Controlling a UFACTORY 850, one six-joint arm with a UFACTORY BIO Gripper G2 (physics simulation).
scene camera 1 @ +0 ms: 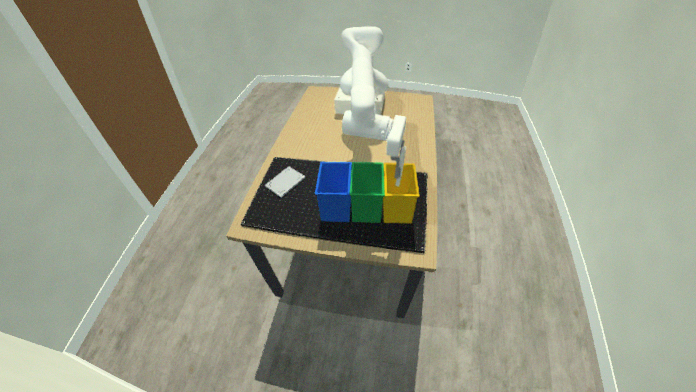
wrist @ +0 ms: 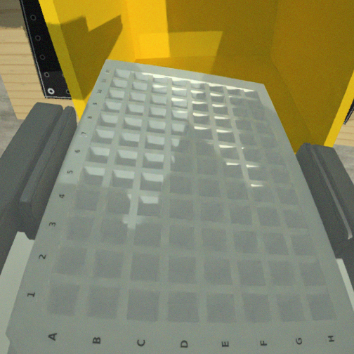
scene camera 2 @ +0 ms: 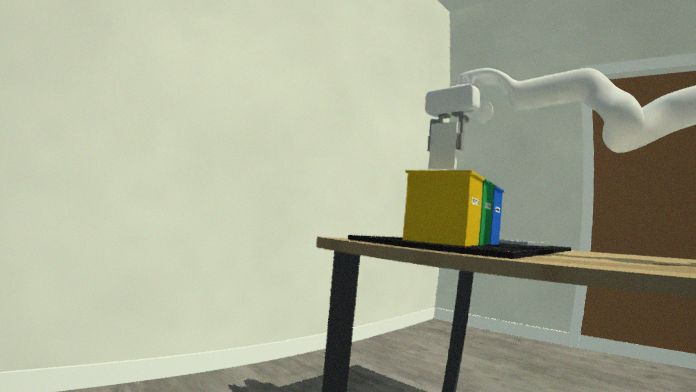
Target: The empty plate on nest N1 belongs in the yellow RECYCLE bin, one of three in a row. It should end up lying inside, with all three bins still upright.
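My gripper is shut on the pale grey well plate, one finger on each long edge. The plate hangs steeply, nearly upright, over the mouth of the yellow bin. Its lower end is at about rim height; I cannot tell whether it dips below the rim. In the wrist view its rows of square wells show no contents. The yellow bin stands upright at the right end of the row in scene camera 1. Its mouth faces up.
The green bin and the blue bin stand upright close beside the yellow one. All stand on a black perforated board on the wooden table. A flat white rectangular piece lies at the board's left.
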